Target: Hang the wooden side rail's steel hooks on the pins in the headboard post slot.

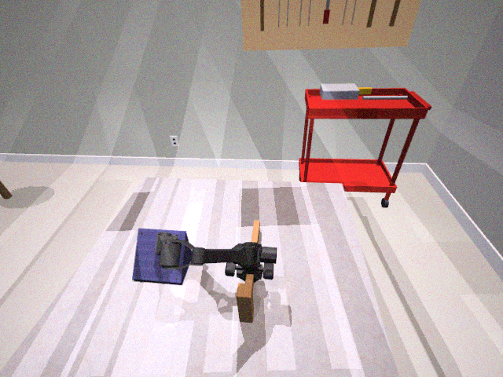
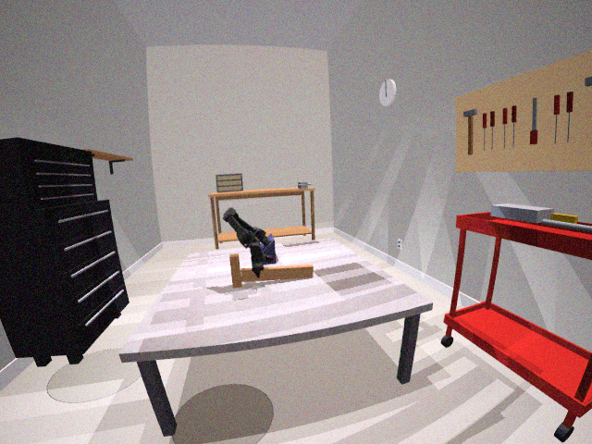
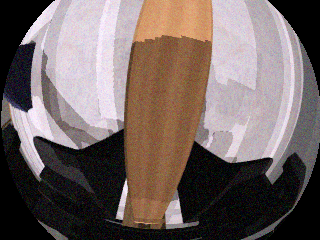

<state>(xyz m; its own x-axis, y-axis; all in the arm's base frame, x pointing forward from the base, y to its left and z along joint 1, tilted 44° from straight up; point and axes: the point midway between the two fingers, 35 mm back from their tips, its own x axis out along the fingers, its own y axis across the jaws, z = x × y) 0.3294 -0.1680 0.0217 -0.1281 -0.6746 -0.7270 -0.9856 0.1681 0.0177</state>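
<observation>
The headboard post lies 12 cm to the right of my gripper tip, 5 cm above it and 1 cm behind it.
</observation>
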